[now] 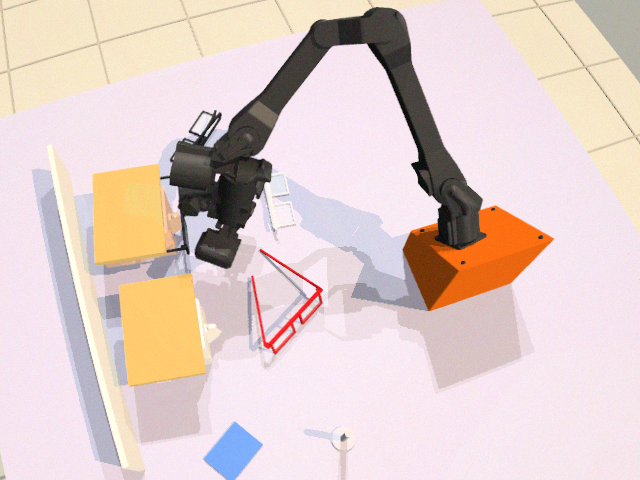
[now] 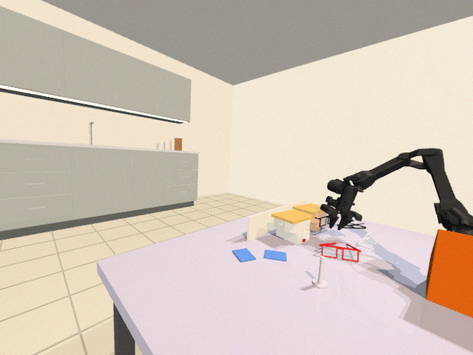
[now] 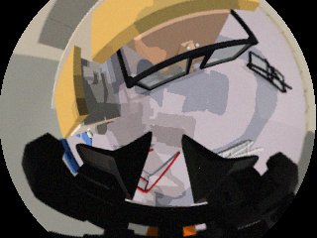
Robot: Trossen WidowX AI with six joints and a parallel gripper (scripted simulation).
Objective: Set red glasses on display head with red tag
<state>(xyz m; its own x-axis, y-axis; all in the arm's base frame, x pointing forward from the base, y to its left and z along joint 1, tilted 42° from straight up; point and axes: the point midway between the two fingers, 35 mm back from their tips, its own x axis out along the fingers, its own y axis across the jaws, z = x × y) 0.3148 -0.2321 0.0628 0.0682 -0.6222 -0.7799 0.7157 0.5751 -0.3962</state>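
The white peg is 20 mm behind my gripper tip, 390 mm to the left of it and 30 mm below it. The rest, counted from my gripper tip: skin-coloured head 110 mm ahead, 100 mm to the right, 10 mm above; cream board 260 mm ahead, 20 mm to the right; display head 140 mm ahead, 110 mm to the left, 10 mm above.
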